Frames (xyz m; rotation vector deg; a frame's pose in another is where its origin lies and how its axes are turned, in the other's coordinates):
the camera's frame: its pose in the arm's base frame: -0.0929 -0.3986 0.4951 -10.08 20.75 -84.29
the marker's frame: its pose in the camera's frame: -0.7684 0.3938 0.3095 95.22 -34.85 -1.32
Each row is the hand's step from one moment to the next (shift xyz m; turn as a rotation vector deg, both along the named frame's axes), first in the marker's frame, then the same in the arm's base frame.
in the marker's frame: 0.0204 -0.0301 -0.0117 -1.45 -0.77 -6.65
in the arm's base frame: -0.0006 -0.0301 -0.0234 6.41 -0.71 -2.30
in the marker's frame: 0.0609 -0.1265 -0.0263 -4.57 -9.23 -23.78
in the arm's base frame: -0.0189 -0.0975 -0.1027 21.23 -4.86 -14.05
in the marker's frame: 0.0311 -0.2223 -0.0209 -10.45 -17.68 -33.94
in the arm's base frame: -0.0410 -0.0942 -0.2007 30.04 -4.52 -25.51
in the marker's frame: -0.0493 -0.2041 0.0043 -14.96 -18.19 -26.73
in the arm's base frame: -0.0432 -0.0082 -0.2054 24.06 1.50 -26.23
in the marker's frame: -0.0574 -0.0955 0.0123 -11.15 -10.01 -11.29
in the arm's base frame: -0.0226 0.0307 -0.1054 10.63 4.46 -14.80
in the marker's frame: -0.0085 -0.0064 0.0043 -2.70 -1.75 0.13
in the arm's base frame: -0.0038 0.0073 -0.0080 0.03 2.06 -2.48
